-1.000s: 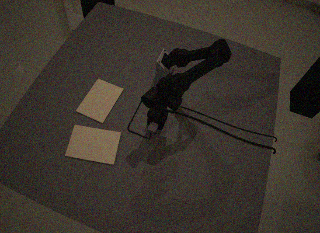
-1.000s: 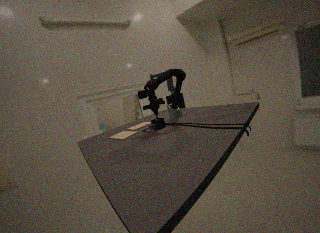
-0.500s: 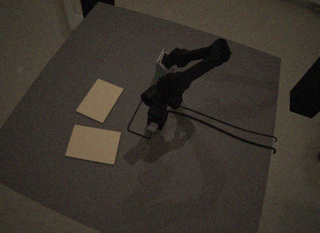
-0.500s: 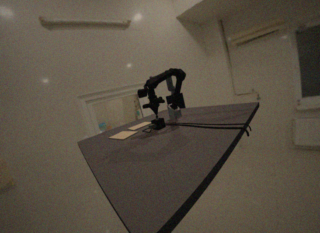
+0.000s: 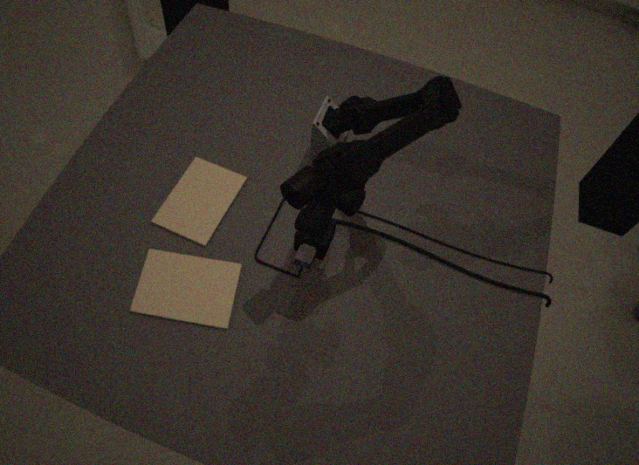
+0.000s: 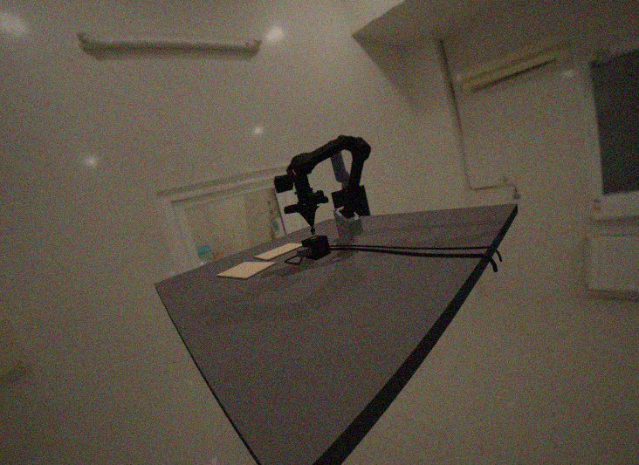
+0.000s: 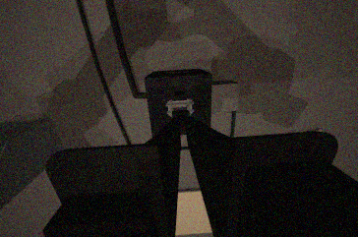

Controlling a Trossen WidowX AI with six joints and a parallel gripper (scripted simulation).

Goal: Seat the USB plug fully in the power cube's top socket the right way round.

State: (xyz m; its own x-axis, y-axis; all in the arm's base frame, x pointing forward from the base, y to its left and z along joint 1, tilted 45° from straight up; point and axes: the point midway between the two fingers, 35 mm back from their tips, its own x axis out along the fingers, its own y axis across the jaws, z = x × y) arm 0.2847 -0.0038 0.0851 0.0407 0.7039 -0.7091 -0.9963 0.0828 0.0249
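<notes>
Now: gripper tip 60 mm above the USB socket and 10 mm to the left of it. The rest, counted from my gripper tip: USB plug (20 mm below).
</notes>
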